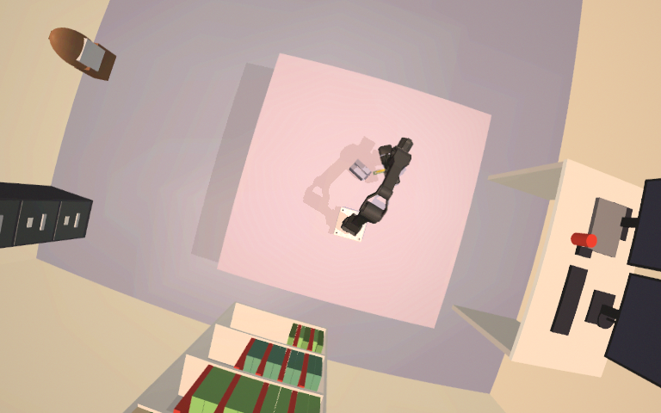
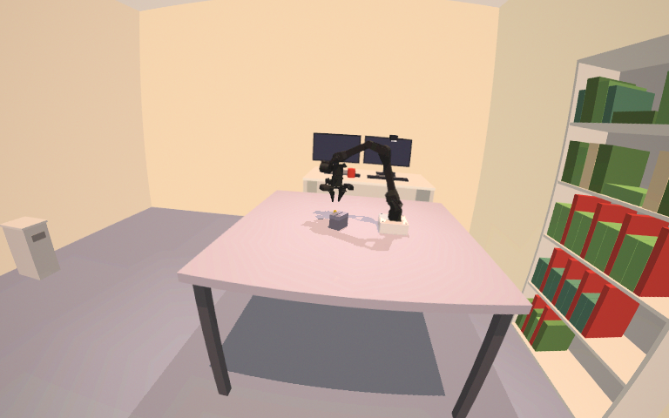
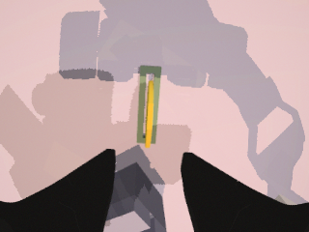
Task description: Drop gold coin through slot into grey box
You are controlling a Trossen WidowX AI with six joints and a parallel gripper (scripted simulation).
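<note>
My gripper tip is now 80 mm above the gold coin.
</note>
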